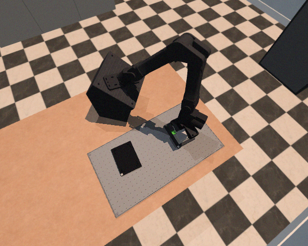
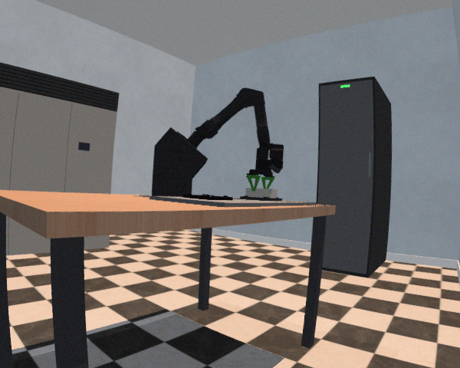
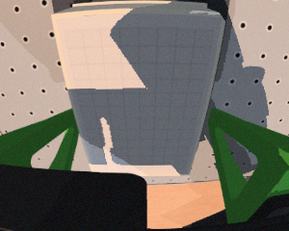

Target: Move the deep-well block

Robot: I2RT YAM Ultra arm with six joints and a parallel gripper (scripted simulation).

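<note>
Now: the deep-well block 10 mm below my hand and 10 mm ahead of it. Also, from my hand: plate nest N1: 40 mm below, 10 mm ahead; plate nest N2: 340 mm to the right, 40 mm below.
</note>
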